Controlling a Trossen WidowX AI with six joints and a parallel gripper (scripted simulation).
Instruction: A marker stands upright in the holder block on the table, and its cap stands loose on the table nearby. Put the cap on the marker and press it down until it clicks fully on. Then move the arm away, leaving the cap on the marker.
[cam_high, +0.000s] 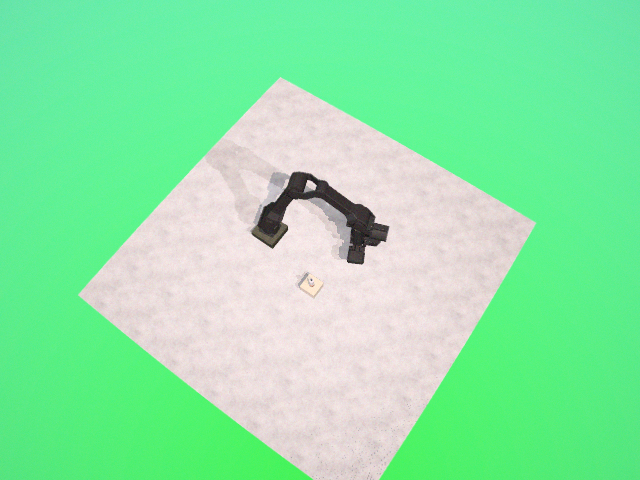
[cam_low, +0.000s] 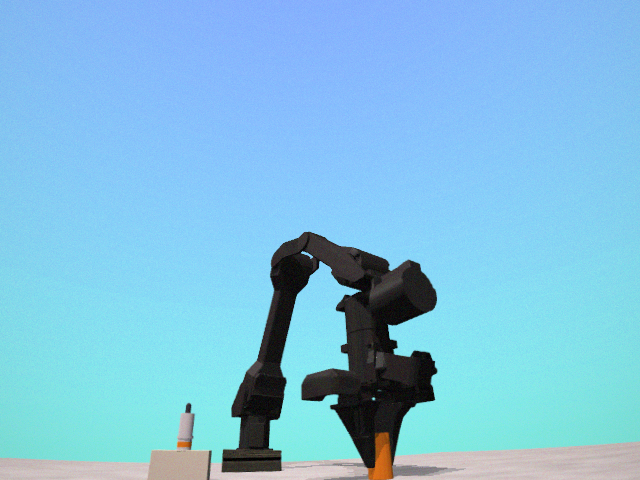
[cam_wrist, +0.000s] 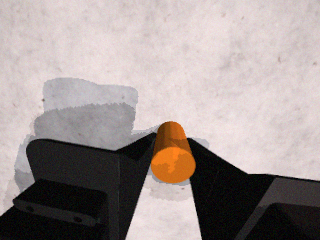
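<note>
The tan holder block is 70 mm behind my gripper tip and 220 mm to the right of it. Also, from my gripper tip: orange cap: 10 mm above.
</note>
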